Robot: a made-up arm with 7 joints. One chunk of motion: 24 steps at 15 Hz.
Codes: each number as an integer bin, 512 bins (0 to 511) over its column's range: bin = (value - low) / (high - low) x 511, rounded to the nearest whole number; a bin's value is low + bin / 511 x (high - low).
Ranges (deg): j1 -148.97..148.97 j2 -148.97..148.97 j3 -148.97..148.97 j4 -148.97..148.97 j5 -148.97..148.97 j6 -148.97..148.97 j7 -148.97..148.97
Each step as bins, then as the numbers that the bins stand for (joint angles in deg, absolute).
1 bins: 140 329 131 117 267 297 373
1 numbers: -67.34 42.85 -72.59 -80.75 6.71 24.20 68.51
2 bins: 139 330 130 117 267 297 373
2 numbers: -67.93 43.44 -73.17 -80.75 6.71 24.20 68.51
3 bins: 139 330 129 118 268 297 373
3 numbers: -67.93 43.44 -73.76 -80.17 7.29 24.20 68.51
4 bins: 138 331 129 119 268 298 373
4 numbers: -68.51 44.02 -73.76 -79.59 7.29 24.78 68.51
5 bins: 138 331 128 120 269 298 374
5 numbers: -68.51 44.02 -74.34 -79.00 7.87 24.78 69.09
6 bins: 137 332 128 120 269 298 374
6 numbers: -69.09 44.60 -74.34 -79.00 7.87 24.78 69.09
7 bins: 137 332 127 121 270 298 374
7 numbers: -69.09 44.60 -74.92 -78.42 8.45 24.78 69.09
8 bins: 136 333 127 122 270 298 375
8 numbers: -69.67 45.19 -74.92 -77.84 8.45 24.78 69.67
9 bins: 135 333 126 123 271 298 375
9 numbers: -70.26 45.19 -75.51 -77.25 9.04 24.78 69.67
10 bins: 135 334 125 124 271 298 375
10 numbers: -70.26 45.77 -76.09 -76.67 9.04 24.78 69.67
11 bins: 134 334 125 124 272 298 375
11 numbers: -70.84 45.77 -76.09 -76.67 9.62 24.78 69.67
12 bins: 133 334 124 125 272 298 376
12 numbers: -71.42 45.77 -76.67 -76.09 9.62 24.78 70.26
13 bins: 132 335 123 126 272 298 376
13 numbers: -72.01 46.35 -77.25 -75.51 9.62 24.78 70.26
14 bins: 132 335 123 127 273 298 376
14 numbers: -72.01 46.35 -77.25 -74.92 10.20 24.78 70.26
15 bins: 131 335 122 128 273 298 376
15 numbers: -72.59 46.35 -77.84 -74.34 10.20 24.78 70.26
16 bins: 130 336 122 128 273 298 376
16 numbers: -73.17 46.94 -77.84 -74.34 10.20 24.78 70.26
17 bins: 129 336 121 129 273 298 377
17 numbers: -73.76 46.94 -78.42 -73.76 10.20 24.78 70.84
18 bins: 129 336 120 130 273 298 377
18 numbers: -73.76 46.94 -79.00 -73.17 10.20 24.78 70.84
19 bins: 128 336 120 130 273 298 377
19 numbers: -74.34 46.94 -79.00 -73.17 10.20 24.78 70.84
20 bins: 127 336 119 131 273 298 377
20 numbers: -74.92 46.94 -79.59 -72.59 10.20 24.78 70.84
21 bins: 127 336 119 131 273 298 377
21 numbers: -74.92 46.94 -79.59 -72.59 10.20 24.78 70.84
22 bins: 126 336 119 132 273 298 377
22 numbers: -75.51 46.94 -79.59 -72.01 10.20 24.78 70.84
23 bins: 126 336 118 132 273 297 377
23 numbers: -75.51 46.94 -80.17 -72.01 10.20 24.20 70.84
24 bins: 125 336 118 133 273 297 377
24 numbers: -76.09 46.94 -80.17 -71.42 10.20 24.20 70.84
